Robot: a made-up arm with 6 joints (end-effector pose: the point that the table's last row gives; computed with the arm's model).
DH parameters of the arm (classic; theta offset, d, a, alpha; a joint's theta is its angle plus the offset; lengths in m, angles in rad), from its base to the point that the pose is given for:
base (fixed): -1.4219 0 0.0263 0
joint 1: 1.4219 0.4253 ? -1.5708
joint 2: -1.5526 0 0.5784 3.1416
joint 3: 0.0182 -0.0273 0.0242 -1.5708
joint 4: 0 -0.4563 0.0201 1.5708
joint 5: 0 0.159 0.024 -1.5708
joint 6: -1.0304 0 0.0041 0
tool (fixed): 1.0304 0.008 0 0
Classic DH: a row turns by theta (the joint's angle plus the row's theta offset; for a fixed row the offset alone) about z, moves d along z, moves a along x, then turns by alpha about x.
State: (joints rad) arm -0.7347 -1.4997 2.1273 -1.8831 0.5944 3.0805
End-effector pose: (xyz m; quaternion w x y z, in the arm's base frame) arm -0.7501 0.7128 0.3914 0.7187 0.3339 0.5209 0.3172
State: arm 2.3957 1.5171 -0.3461 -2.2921 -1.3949 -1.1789
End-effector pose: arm -0.2900 0.0949 0.0241 0.6684 -0.4032 0.3999 -0.4803
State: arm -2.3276 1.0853 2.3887 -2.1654 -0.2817 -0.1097
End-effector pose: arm -0.4461 -0.6183 1.0892 0.0498 -0.0105 -0.9918 -0.1172
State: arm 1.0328 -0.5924 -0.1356 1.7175 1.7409 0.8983
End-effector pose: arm -0.0651 -0.0284 1.2630 0.7308 0.0661 0.6274 -0.2606
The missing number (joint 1, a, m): -0.0293
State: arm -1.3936 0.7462 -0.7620 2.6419 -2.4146 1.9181
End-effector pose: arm 0.2552 -0.4837 0.3697 0.0099 0.3052 0.8933 0.3298
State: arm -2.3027 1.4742 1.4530 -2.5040 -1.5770 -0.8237
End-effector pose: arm -0.5754 -0.8827 0.3652 0.0047 -0.7045 0.6368 0.3134
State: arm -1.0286 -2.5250 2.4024 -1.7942 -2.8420 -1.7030
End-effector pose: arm -0.1523 0.3493 -0.5279 0.0000 -0.5372 -0.8277 0.1622
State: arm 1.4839 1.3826 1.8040 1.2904 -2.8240 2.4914
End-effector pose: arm 0.0982 0.8695 0.8738 0.1125 -0.1968 0.4770 0.8491
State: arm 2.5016 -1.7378 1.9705 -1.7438 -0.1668 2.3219
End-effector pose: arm 0.8462 -0.6637 0.2117 0.0667 -0.3419 0.3261 0.8788
